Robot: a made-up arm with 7 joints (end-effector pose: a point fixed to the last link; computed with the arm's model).
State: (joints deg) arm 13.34 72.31 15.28 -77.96 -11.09 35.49 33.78
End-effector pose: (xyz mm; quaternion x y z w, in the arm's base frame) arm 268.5 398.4 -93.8 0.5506 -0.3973 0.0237 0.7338
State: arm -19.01 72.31 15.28 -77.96 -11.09 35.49 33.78
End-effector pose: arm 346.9 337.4 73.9 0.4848 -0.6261 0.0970 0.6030
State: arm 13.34 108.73 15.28 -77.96 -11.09 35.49 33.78
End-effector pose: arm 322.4 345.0 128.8 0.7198 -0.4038 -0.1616 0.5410
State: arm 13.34 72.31 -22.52 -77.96 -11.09 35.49 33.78
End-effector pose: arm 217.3 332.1 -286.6 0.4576 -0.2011 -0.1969 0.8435
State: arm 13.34 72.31 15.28 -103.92 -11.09 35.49 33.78
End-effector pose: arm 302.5 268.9 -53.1 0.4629 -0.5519 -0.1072 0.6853
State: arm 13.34 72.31 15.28 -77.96 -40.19 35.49 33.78
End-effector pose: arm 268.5 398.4 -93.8 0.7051 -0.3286 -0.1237 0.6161
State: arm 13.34 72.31 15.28 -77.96 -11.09 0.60 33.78
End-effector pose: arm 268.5 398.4 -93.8 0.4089 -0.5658 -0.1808 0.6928
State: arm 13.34 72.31 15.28 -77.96 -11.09 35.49 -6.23
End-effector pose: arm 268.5 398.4 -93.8 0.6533 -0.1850 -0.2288 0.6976
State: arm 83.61 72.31 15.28 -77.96 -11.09 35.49 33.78
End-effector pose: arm -120.6 434.0 -191.6 0.5413 0.1803 -0.1340 0.8103
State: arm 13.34 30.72 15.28 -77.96 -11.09 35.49 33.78
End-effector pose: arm 225.1 282.3 -330.5 0.2912 -0.3414 0.2313 0.8632
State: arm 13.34 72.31 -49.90 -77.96 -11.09 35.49 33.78
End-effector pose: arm 106.3 286.4 -382.5 0.3585 -0.0441 -0.3447 0.8664
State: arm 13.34 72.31 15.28 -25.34 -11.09 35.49 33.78
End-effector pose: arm 47.5 551.5 -157.0 0.6389 -0.0309 0.2784 0.7165
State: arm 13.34 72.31 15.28 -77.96 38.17 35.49 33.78
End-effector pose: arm 268.5 398.4 -93.8 0.2150 -0.4540 0.2647 0.8232
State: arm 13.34 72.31 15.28 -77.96 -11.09 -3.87 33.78
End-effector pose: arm 268.5 398.4 -93.8 0.3877 -0.5839 -0.2062 0.6828
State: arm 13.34 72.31 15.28 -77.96 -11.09 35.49 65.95
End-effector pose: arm 268.5 398.4 -93.8 0.4190 -0.5343 0.2261 0.6985
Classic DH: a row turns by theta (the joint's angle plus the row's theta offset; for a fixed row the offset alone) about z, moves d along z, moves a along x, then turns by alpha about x. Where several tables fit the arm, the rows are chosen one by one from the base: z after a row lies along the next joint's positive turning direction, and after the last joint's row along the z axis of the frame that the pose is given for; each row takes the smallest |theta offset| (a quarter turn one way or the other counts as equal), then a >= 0, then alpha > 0; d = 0 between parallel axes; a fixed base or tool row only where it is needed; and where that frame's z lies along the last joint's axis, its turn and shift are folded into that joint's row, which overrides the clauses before.
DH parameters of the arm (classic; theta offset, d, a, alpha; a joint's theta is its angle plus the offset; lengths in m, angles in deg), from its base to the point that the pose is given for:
base (fixed): 0 0 0 -70
joint 1: 90 0 0 90
joint 2: 70 0 0 -90
joint 3: -90 -0.2653 0.0298 -90
joint 4: 0 0 -0.0375 90
joint 5: 0 -0.3093 0 -90
joint 6: 0 0 0 90
joint 7: 0 0 0 0

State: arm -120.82 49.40 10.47 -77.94 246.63 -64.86 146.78
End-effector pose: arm 86.0 72.8 476.4 -0.0126 -0.8954 -0.3822 0.2280
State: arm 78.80 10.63 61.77 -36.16 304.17 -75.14 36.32
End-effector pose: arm -528.8 132.3 -156.7 0.2273 -0.1736 0.1148 0.9513
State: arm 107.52 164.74 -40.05 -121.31 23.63 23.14 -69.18
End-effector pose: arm -76.9 306.7 -130.4 0.4814 -0.3848 0.7871 0.0268
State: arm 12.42 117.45 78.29 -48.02 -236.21 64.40 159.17
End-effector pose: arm 109.5 343.7 418.3 -0.7712 0.1043 0.6244 0.0667
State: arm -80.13 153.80 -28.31 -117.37 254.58 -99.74 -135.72
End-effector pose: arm 50.4 110.0 336.6 0.4059 -0.4688 0.4122 0.6676
